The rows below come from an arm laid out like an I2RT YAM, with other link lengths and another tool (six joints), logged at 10 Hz.
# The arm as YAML. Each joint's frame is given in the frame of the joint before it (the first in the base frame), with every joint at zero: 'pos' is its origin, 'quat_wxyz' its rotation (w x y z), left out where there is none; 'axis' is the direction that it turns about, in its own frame. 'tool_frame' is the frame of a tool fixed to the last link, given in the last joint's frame.
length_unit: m
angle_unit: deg
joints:
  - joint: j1
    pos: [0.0, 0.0, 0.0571]
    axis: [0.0, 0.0, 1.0]
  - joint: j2
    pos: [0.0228, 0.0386, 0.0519]
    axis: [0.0, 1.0, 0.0]
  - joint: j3
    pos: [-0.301, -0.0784, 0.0]
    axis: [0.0, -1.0, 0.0]
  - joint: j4
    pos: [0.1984, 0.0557, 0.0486]
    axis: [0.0, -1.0, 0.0]
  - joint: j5
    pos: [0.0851, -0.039, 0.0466]
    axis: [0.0, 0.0, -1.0]
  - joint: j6
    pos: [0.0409, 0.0, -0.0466]
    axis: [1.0, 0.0, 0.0]
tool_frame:
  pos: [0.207, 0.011, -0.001]
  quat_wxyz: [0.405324, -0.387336, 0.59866, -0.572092]
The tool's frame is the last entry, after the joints.
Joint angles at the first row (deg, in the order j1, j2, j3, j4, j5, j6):
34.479 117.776 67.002 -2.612 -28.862 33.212
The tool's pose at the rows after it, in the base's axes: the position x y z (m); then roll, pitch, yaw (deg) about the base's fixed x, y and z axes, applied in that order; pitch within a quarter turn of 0, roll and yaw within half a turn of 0:
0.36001, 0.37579, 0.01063, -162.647, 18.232, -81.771
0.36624, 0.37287, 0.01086, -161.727, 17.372, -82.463
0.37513, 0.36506, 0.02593, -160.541, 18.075, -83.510
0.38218, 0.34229, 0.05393, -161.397, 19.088, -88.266
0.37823, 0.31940, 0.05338, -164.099, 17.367, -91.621
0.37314, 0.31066, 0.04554, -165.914, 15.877, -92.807
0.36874, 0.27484, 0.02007, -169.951, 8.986, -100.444
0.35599, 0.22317, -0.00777, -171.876, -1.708, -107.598
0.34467, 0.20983, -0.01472, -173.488, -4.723, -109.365
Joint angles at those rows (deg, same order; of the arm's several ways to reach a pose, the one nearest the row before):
36.075 117.776 67.002 -2.612 -25.321 33.168
36.053 117.602 67.133 -2.524 -23.813 33.233
34.785 115.633 67.154 -3.114 -23.791 33.409
32.381 110.651 67.156 -7.245 -23.485 36.054
30.632 108.618 67.156 -12.142 -22.918 36.621
30.238 108.618 67.155 -14.392 -22.502 36.665
29.671 108.618 67.155 -20.381 -16.579 40.534
29.387 108.639 67.133 -28.360 -7.967 44.118
29.386 108.639 67.133 -31.485 -6.590 45.626

